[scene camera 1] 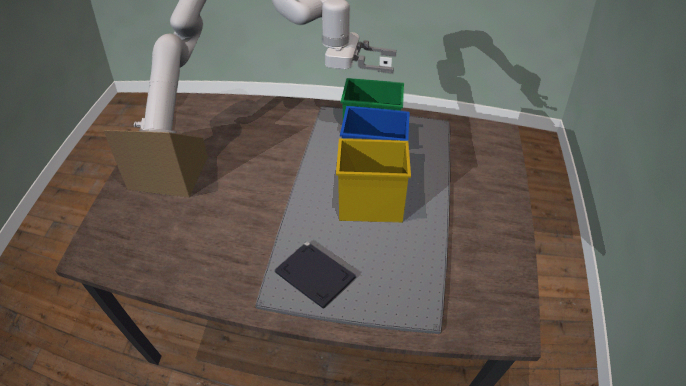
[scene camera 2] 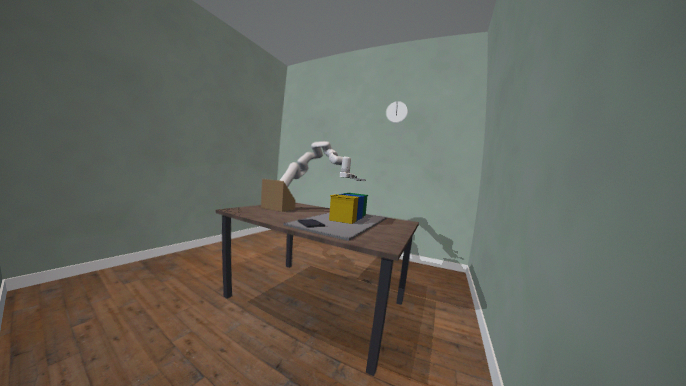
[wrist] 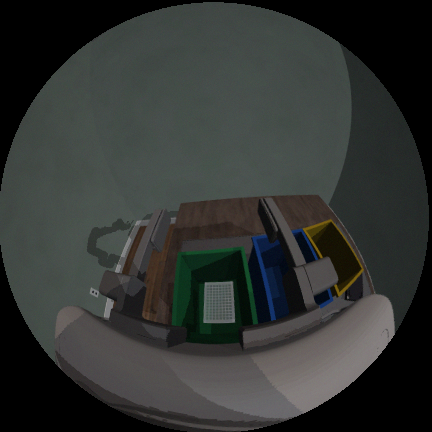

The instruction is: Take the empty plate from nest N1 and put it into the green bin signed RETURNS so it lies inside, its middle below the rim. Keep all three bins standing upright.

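Frame: origin at the arm's base, x ahead, y left, z up, level; metres.
Where they show: hand, tool point: (scene camera 1: 387, 60) (scene camera 2: 360, 179) (wrist: 212, 224); arm's base, link origin: (scene camera 1: 157, 133) (scene camera 2: 280, 188).
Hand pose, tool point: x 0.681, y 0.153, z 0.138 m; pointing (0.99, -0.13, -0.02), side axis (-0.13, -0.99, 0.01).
Note:
Each offset is from my tool point to the centre of the thing. Level surfaces: height alone.
The white gridded plate @[dy +0.018, dx -0.022, dz -0.295 m] (wrist: 219, 302) lies inside the green bin @[dy +0.020, dx -0.035, dz -0.215 m] (scene camera 1: 385, 93) (wrist: 186, 287), low at its bottom and below the rim. In scene camera 1 the plate does not show. The green bin, the blue bin @[dy -0.132, dx -0.032, dz -0.215 m] (scene camera 1: 386, 122) (wrist: 272, 257) and the yellow bin @[dy -0.270, dx -0.041, dz -0.215 m] (scene camera 1: 372, 199) (scene camera 2: 343, 209) (wrist: 337, 250) stand upright in a row. My gripper (scene camera 1: 391, 61) (scene camera 2: 363, 179) (wrist: 215, 221) is open and empty, its fingers apart, high above the green bin. A dark flat nest @[dy -0.507, dx -0.181, dz -0.297 m] (scene camera 1: 315, 275) (scene camera 2: 311, 223) lies in front of the bins with no plate on it. The RETURNS sign does not show.
The bins and nest are on a grey perforated mat @[dz -0.305 m] (scene camera 1: 400, 280) (scene camera 2: 345, 232) on the wooden table @[dz -0.317 m] (scene camera 1: 200, 240). A tan angled block (scene camera 1: 150, 165) (scene camera 2: 272, 195) stands at the left by the arm's base. The green wall (scene camera 1: 250, 50) rises behind.

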